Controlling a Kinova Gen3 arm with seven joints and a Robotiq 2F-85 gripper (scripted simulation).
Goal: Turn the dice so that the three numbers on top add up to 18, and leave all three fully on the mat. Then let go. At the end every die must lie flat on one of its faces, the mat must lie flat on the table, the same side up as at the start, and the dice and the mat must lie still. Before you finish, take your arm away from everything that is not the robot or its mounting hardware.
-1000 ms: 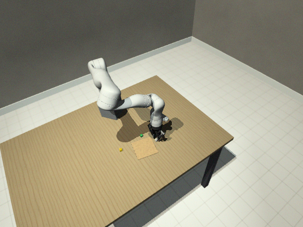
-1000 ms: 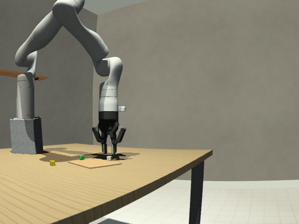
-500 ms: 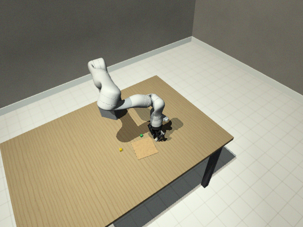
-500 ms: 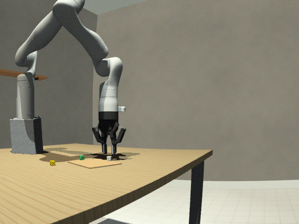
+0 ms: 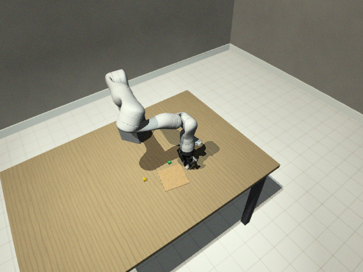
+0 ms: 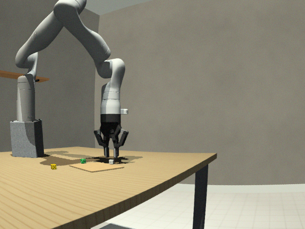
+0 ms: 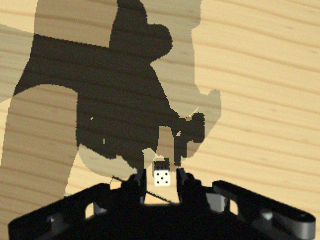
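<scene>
My gripper is now 30 mm above the white die. Round my hand: yellow die: 240 mm to the right, 70 mm behind, 30 mm below; then tan mat: 100 mm to the right, 40 mm below; then green die: 90 mm behind, 60 mm to the right, 30 mm below.
</scene>
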